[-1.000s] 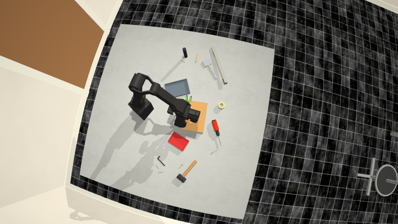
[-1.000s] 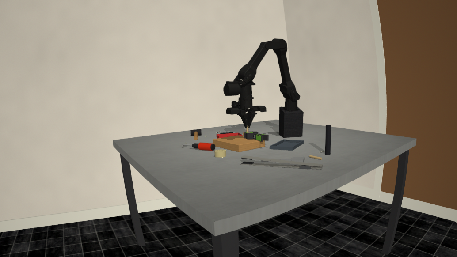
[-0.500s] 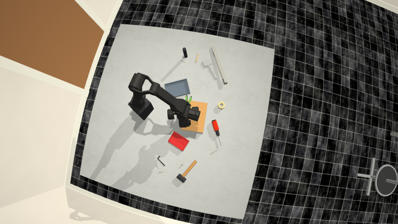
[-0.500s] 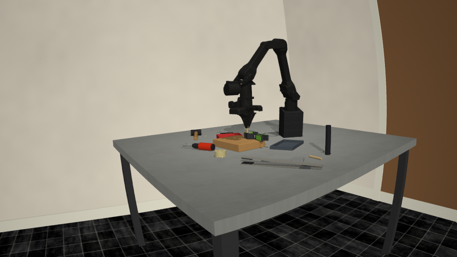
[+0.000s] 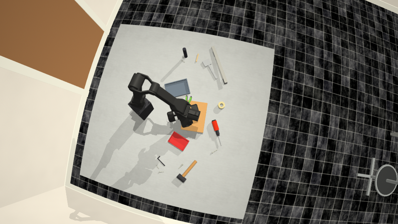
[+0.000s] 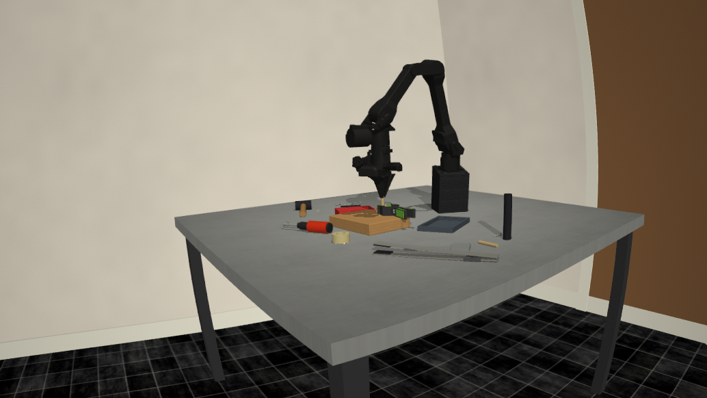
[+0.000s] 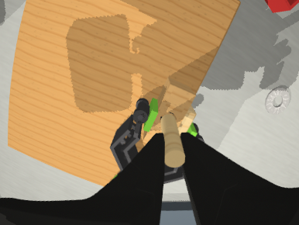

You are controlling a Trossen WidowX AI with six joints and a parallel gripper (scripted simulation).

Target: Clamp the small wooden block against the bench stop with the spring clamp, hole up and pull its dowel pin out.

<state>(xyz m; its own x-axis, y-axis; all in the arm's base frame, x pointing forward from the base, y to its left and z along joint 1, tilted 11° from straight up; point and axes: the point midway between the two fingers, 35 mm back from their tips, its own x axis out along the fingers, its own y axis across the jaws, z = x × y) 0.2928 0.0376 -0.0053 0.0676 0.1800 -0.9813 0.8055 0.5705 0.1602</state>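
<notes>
My gripper is now 4 cm above the dowel pin. The rest, counted from my hand: small wooden block: 7 cm below; then wooden board: 10 cm below, 6 cm ahead, 2 cm to the left; then wooden stop: 7 cm below, 1 cm behind.
</notes>
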